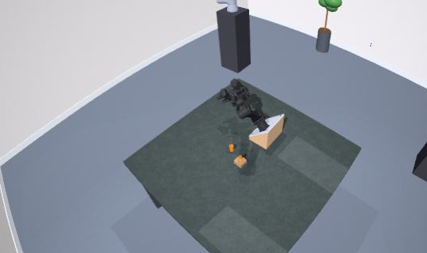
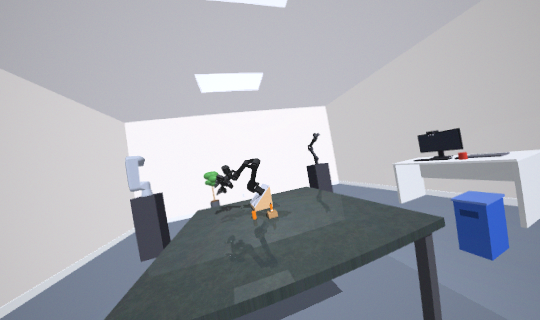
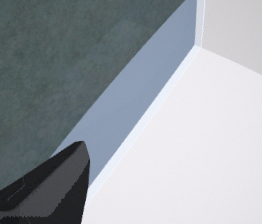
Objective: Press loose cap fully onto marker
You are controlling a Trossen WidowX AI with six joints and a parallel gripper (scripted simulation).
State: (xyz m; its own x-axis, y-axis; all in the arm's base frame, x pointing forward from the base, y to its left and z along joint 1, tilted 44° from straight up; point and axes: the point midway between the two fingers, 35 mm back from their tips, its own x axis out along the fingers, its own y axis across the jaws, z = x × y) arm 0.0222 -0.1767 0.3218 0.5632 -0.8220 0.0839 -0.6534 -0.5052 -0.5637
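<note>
The orange cap lies 17 cm ahead of my gripper tip, 24 cm to the left of it and 20 cm below it. From my gripper tip the other things lie so: holder block: 22 cm ahead, 36 cm to the left, 21 cm below.
</note>
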